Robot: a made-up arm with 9 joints. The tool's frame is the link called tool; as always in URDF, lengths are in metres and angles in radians. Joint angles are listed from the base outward.
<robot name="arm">
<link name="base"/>
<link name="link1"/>
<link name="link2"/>
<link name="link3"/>
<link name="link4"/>
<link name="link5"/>
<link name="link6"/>
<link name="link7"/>
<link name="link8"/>
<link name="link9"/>
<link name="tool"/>
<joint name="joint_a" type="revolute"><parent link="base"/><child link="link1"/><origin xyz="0.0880 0.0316 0.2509" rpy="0.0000 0.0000 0.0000"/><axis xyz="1 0 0"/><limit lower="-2.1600" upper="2.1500"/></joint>
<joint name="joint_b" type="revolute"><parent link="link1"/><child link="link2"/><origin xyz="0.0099 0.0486 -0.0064" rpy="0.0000 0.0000 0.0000"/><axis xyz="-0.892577 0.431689 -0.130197"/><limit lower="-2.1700" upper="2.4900"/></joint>
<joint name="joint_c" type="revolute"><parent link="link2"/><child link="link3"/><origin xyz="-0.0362 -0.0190 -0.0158" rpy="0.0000 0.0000 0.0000"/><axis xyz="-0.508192 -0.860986 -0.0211"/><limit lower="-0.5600" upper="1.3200"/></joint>
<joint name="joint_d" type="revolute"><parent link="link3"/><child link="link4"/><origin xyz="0.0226 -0.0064 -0.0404" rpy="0.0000 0.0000 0.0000"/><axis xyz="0 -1 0"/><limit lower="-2.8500" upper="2.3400"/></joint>
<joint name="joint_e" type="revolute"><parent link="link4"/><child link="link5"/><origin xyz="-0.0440 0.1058 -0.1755" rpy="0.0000 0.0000 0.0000"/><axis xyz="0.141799 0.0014 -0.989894"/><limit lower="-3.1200" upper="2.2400"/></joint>
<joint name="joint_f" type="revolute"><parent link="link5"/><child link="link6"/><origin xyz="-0.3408 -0.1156 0.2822" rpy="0.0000 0.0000 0.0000"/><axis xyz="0 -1 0"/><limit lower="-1.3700" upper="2.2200"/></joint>
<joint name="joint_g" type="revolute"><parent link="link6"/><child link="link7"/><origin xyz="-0.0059 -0.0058 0.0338" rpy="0.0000 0.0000 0.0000"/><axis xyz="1 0 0"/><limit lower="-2.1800" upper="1.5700"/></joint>
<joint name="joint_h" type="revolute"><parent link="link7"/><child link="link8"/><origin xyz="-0.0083 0.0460 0.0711" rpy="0.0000 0.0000 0.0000"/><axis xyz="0 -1 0"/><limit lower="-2.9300" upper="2.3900"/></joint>
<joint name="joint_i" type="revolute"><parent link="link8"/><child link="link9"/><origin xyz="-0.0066 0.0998 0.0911" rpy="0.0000 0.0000 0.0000"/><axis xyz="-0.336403 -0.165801 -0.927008"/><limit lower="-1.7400" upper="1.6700"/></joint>
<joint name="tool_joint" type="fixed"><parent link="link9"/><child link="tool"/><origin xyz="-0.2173 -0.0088 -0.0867" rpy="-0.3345 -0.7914 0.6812"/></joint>
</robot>
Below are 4 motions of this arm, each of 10 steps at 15 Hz.
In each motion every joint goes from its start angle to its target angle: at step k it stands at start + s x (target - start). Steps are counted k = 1, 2, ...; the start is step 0. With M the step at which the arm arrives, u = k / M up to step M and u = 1 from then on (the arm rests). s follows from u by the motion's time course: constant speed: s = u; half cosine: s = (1 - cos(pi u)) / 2; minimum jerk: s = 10 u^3 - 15 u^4 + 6 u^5.
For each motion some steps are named. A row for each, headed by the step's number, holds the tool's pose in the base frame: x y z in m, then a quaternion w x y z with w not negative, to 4 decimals.
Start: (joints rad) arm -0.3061 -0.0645 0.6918 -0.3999 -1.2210 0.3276 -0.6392 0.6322 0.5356
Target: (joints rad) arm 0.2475 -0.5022 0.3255 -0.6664 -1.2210 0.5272 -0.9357 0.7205 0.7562
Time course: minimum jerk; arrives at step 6
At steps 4, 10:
4: -0.0626 -0.1269 0.0507 0.2404 0.0105 -0.9551 0.1730
10: -0.0408 -0.0690 0.0226 0.2383 0.0598 -0.9689 0.0303

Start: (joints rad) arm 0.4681 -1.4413 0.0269 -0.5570 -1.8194 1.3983 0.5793 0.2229 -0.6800
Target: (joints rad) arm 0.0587 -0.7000 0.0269 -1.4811 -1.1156 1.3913 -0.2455 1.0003 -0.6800
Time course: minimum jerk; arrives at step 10
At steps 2, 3, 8, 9, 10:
2: 0.3660 0.1647 0.0492 0.8194 -0.3220 0.4737 -0.0224
3: 0.3181 0.1468 0.0106 0.7447 -0.4010 0.5321 0.0382
8: 0.1126 -0.1132 0.1115 0.0848 0.4264 -0.9005 -0.0121
9: 0.1139 -0.1205 0.1296 0.1308 0.3998 -0.9070 0.0196
10: 0.1143 -0.1216 0.1327 0.1384 0.3950 -0.9079 0.0254

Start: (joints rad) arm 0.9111 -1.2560 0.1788 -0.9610 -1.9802 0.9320 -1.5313 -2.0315 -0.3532
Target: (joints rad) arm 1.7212 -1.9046 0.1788 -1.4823 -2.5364 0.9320 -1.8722 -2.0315 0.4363
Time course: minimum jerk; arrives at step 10
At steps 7, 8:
7: 0.1349 0.0689 0.2665 0.1835 0.5958 -0.7758 -0.0972
8: 0.1244 0.0520 0.2901 0.1390 0.6023 -0.7679 -0.1683

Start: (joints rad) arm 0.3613 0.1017 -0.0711 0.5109 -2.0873 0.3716 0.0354 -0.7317 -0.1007
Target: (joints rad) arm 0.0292 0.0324 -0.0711 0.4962 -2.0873 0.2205 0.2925 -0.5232 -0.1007
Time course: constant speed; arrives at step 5
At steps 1, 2, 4, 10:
1: 0.0550 -0.3720 0.5331 0.2436 -0.0042 -0.1764 0.9537
2: 0.0603 -0.3514 0.5626 0.2435 0.0103 -0.1375 0.9600
4: 0.0698 -0.3039 0.6148 0.2505 0.0400 -0.0610 0.9654
10: 0.0740 -0.2776 0.6373 0.2575 0.0548 -0.0238 0.9644

